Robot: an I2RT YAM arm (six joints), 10 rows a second.
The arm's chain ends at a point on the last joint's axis. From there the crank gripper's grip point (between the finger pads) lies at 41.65 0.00 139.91 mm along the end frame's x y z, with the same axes.
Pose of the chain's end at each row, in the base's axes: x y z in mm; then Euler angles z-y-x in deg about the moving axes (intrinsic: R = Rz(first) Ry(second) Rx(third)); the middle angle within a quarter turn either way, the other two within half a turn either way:
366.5 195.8 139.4 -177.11 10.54 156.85
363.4 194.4 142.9 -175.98 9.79 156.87
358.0 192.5 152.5 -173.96 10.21 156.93
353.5 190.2 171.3 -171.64 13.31 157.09
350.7 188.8 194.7 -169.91 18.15 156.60
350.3 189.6 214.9 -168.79 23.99 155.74
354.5 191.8 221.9 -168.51 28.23 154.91
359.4 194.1 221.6 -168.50 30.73 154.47
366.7 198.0 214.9 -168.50 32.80 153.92
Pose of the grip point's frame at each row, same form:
346.3 249.9 5.3 -177.11 10.54 156.85
340.4 247.9 9.0 -175.98 9.79 156.87
334.2 245.1 18.4 -173.96 10.21 156.93
334.8 242.5 36.3 -171.64 13.31 157.09
341.4 243.6 59.7 -169.91 18.15 156.60
352.7 248.7 81.4 -168.79 23.99 155.74
365.5 254.6 90.6 -168.51 28.23 154.91
375.5 258.9 91.8 -168.50 30.73 154.47
386.8 264.9 86.7 -168.50 32.80 153.92

